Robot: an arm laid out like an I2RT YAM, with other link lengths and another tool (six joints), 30 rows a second.
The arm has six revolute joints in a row. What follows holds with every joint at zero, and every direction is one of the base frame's. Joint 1 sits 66.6 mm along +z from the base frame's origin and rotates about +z. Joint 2 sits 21.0 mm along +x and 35.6 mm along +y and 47.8 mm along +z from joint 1 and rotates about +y. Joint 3 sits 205.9 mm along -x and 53.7 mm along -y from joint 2 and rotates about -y. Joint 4 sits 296.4 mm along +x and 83.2 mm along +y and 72.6 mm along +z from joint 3 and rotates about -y. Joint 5 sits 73.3 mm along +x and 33.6 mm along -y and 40.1 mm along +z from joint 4 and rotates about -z. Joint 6 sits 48.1 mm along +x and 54.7 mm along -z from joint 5 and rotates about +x. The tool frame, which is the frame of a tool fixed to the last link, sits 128.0 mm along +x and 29.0 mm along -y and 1.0 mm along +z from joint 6; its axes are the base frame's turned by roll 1.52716, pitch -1.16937 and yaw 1.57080 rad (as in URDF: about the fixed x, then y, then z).
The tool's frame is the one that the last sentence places.
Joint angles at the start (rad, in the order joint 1, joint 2, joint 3, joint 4, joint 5, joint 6):
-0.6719, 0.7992, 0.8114, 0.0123, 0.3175, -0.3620
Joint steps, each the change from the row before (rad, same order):
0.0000, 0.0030, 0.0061, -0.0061, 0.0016, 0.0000
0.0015, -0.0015, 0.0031, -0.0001, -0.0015, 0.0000
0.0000, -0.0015, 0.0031, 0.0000, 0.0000, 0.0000
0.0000, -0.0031, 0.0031, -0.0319, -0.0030, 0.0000
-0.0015, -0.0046, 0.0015, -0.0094, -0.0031, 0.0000
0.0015, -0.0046, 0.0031, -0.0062, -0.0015, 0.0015
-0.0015, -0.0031, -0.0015, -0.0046, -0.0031, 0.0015
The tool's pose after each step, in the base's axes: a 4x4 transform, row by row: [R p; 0 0 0 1], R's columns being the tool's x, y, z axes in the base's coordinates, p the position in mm. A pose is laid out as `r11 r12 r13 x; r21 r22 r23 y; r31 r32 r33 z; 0 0 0 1`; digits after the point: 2 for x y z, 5 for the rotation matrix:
0.56621 -0.63930 0.52029 286.57; 0.38849 -0.34974 -0.85250 -290.74; 0.72697 0.68482 0.05033 341.14; 0 0 0 1
0.56249 -0.64064 0.52266 286.79; 0.39224 -0.34972 -0.85079 -289.83; 0.72784 0.68357 0.05457 343.33; 0 0 0 1
0.55987 -0.64310 0.52246 286.32; 0.39432 -0.34777 -0.85063 -289.46; 0.72874 0.68226 0.05888 345.54; 0 0 0 1
0.57335 -0.62821 0.52595 286.07; 0.38445 -0.36060 -0.84980 -288.65; 0.72351 0.68944 0.03477 340.95; 0 0 0 1
0.57461 -0.62584 0.52740 285.21; 0.38389 -0.36301 -0.84903 -288.11; 0.72281 0.69032 0.03167 341.31; 0 0 0 1
0.57170 -0.62642 0.52987 284.83; 0.38569 -0.36482 -0.84744 -286.75; 0.72416 0.68884 0.03303 343.21; 0 0 0 1
0.57189 -0.62507 0.53126 284.42; 0.38465 -0.36768 -0.84667 -286.58; 0.72456 0.68855 0.03016 342.49; 0 0 0 1

